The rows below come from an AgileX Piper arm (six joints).
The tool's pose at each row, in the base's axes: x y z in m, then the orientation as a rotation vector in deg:
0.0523 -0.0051 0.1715 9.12 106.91 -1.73
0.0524 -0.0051 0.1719 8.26 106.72 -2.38
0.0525 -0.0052 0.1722 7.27 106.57 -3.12
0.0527 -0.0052 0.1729 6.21 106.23 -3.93
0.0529 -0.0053 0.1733 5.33 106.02 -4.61
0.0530 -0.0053 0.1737 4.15 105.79 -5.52
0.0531 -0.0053 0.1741 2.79 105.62 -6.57
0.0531 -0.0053 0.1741 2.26 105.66 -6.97
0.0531 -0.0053 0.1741 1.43 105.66 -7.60
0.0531 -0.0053 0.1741 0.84 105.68 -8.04
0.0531 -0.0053 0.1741 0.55 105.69 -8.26
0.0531 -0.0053 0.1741 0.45 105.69 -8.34
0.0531 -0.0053 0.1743 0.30 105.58 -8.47
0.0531 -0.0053 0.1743 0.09 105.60 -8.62
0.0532 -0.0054 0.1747 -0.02 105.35 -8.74
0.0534 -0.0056 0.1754 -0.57 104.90 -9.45
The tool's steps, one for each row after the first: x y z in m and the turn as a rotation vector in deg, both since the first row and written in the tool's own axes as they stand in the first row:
-0.0004 0.0000 0.0000 0.00 -0.27 -0.91
-0.0007 0.0000 0.0000 0.00 -0.50 -1.96
-0.0015 0.0000 0.0000 0.01 -0.91 -3.09
-0.0019 0.0000 0.0001 0.02 -1.18 -4.04
-0.0023 0.0000 0.0000 0.04 -1.48 -5.31
-0.0027 0.0001 0.0000 0.07 -1.72 -6.78
-0.0027 0.0001 0.0000 0.08 -1.71 -7.36
-0.0027 0.0001 0.0000 0.09 -1.74 -8.26
-0.0027 0.0001 0.0000 0.09 -1.74 -8.89
-0.0027 0.0001 0.0000 0.10 -1.74 -9.21
-0.0027 0.0001 0.0000 0.10 -1.74 -9.32
-0.0029 0.0001 -0.0001 0.11 -1.86 -9.48
-0.0029 0.0001 -0.0001 0.11 -1.84 -9.71
-0.0033 0.0000 -0.0001 0.13 -2.10 -9.83
-0.0041 -0.0001 -0.0001 0.33 -2.56 -10.57

